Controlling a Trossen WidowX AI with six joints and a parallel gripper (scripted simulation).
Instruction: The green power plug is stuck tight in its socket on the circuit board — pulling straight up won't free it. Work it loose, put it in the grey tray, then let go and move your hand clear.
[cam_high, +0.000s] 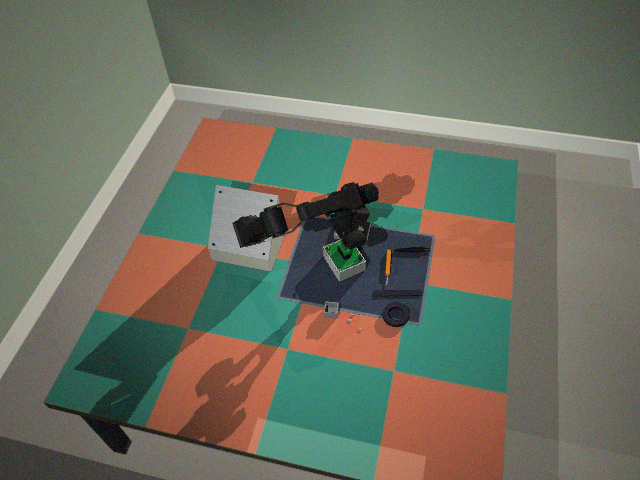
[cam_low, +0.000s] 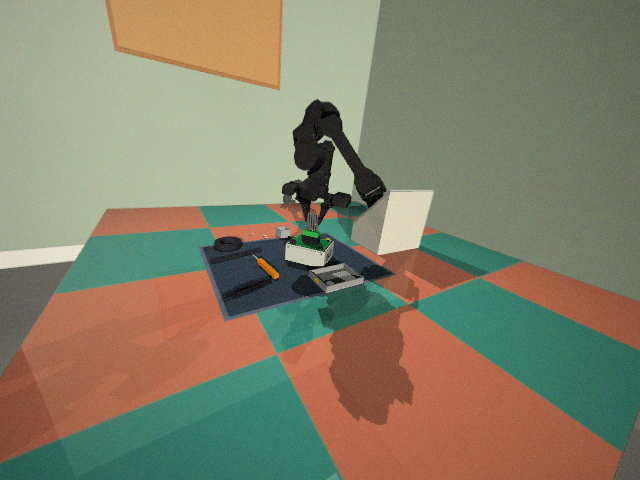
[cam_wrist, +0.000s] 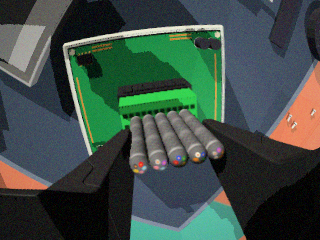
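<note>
Now: gripper tip 30 mm above the green power plug. Also, from my gripper tip: black bar 200 mm ahead, 110 mm below, 70 mm to the right; then dark mat 110 mm below, 50 mm ahead.
</note>
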